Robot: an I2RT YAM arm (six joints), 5 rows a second.
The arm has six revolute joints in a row. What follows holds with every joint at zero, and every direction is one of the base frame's. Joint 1 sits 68.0 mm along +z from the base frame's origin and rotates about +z. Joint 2 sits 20.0 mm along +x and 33.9 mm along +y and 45.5 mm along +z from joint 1 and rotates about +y. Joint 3 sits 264.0 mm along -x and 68.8 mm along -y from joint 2 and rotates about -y. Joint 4 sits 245.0 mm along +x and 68.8 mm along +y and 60.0 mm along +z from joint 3 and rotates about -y. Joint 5 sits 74.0 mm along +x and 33.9 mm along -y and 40.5 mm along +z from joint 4 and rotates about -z. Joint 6 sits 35.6 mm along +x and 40.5 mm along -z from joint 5 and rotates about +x. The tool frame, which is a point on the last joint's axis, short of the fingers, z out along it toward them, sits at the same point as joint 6; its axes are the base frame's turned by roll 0.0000, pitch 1.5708 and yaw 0.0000 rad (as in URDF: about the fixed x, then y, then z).
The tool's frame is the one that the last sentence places.
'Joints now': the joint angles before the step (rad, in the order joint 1, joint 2, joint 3, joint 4, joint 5, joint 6). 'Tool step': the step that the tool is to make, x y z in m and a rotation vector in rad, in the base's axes. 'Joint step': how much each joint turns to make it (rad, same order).
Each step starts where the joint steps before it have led.
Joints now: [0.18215 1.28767 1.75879 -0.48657 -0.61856 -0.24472]
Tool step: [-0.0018 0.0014 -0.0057 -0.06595 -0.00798 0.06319]
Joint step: [-0.00003 0.00014 0.00017 -0.05649 -0.06031 -0.08659]
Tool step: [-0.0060 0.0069 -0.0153 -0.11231 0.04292 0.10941]
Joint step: [0.02585 0.00192 0.00438 -0.16453 -0.06724 -0.14984]
